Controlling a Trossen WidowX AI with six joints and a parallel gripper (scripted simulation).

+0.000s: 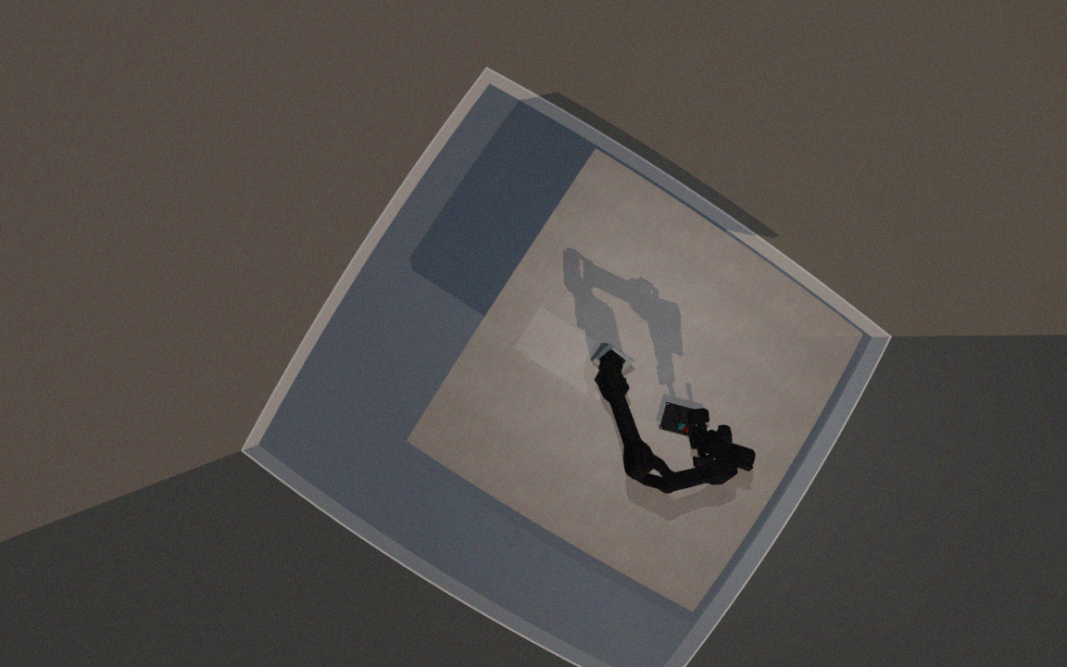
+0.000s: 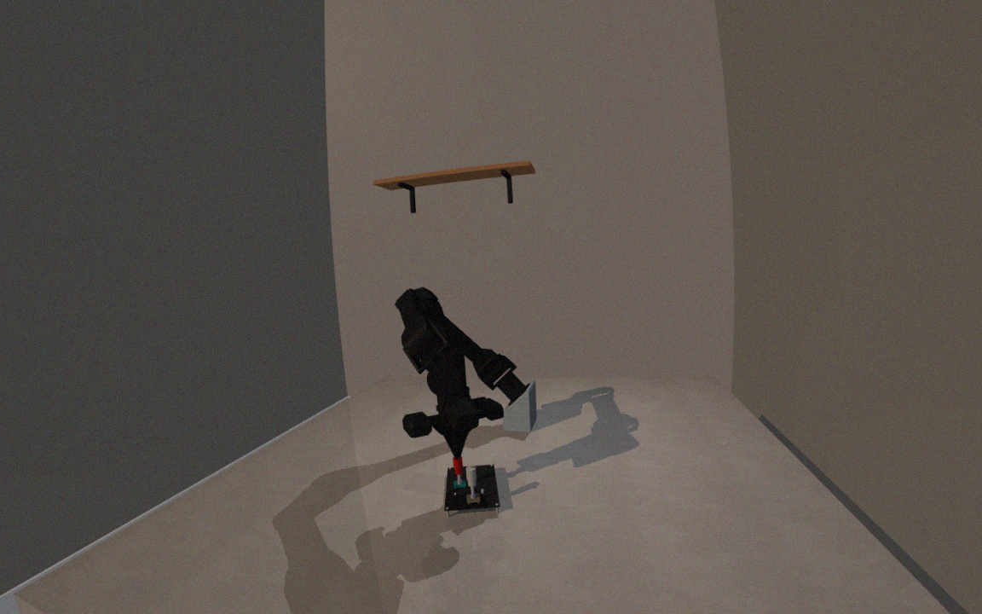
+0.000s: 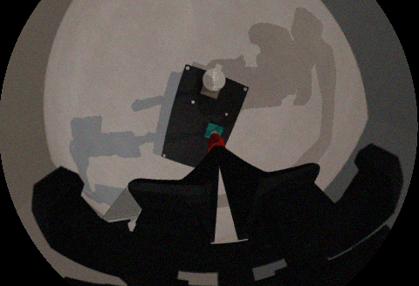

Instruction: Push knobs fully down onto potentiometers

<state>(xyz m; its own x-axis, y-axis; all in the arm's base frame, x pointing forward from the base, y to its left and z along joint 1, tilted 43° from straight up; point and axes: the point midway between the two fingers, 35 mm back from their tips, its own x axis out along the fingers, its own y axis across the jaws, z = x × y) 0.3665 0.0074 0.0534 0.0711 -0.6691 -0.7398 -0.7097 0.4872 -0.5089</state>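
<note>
Right now the red knob is 10 mm below my gripper tip. Also, from my gripper tip: pale grey knob: 50 mm ahead, 50 mm to the left, 10 mm below.
</note>
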